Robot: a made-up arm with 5 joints.
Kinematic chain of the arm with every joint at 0, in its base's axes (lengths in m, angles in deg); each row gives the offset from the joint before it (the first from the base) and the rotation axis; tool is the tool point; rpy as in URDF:
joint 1: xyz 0.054 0 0.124 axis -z
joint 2: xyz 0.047 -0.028 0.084 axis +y
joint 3: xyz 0.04 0 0.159 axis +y
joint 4: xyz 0.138 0 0.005 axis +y
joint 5: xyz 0.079 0.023 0 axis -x
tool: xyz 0 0 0 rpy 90 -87.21 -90
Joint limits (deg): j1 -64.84..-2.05 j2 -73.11..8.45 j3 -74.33..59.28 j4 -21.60..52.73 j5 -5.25..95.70
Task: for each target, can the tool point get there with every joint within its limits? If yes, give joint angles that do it. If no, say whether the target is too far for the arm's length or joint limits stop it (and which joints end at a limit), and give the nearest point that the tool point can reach.
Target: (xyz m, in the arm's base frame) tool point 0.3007 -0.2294 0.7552
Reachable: no: too far | nearest point 0.2268 0.0012 0.5677 | short by 0.306 m
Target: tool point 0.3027 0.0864 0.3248
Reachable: yes | joints -20.25 -12.23 31.09 -13.62 37.65
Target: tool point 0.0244 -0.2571 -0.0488
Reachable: no: joint limits stop it (at a limit: joint 1, joint 2, joint 3, joint 4) | nearest point 0.1809 -0.0005 0.1655 | short by 0.369 m
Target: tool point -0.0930 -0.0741 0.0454
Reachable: no: joint limits stop it (at a limit: joint 1, joint 2, joint 3, joint 4) | nearest point 0.1124 0.1127 0.1655 | short by 0.302 m
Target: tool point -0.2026 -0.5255 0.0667
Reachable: no: too far | nearest point -0.0733 -0.2607 0.3775 | short by 0.428 m
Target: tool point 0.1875 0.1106 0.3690
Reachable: yes | joints -41.30 -47.02 39.92 6.12 23.58
